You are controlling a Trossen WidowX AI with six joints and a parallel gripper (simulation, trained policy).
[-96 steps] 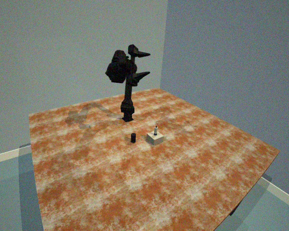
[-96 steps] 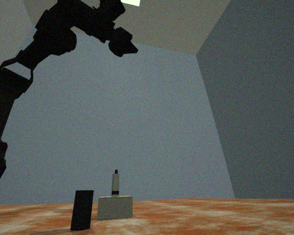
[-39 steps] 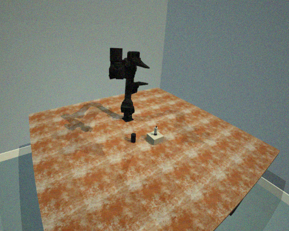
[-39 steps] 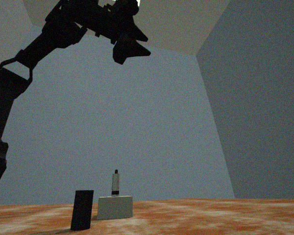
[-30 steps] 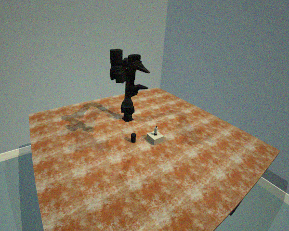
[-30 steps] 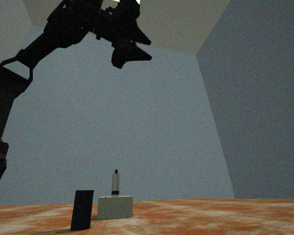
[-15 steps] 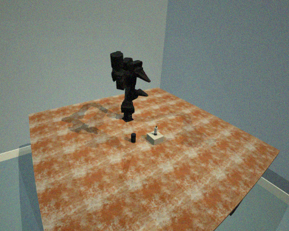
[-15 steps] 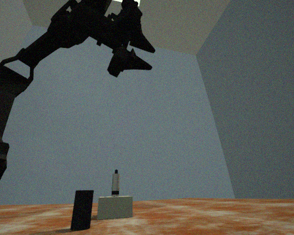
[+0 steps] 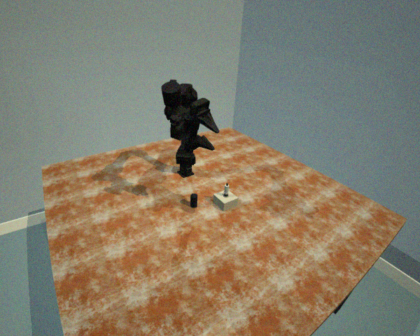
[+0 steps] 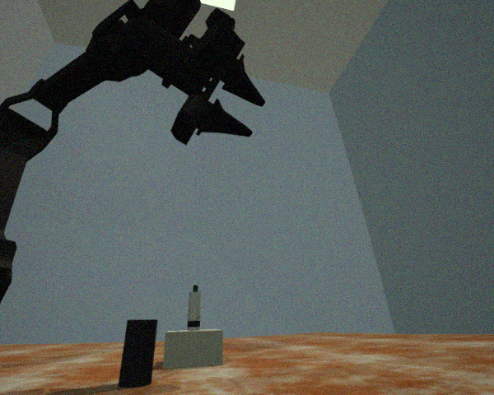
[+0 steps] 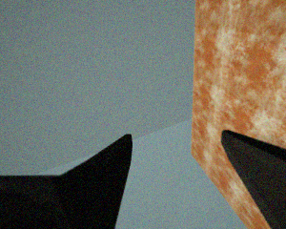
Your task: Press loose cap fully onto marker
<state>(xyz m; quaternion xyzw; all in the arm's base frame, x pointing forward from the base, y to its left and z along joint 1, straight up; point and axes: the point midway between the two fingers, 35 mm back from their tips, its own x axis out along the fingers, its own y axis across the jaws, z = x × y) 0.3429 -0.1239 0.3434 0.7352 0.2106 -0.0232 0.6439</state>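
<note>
Now: the black marker cap 13 cm behind my gripper tip, 1 cm to the left of it and 31 cm below it. From my gripper tip the other things lie so: pale holder block (8 cm behind, 13 cm to the left, 31 cm below).
</note>
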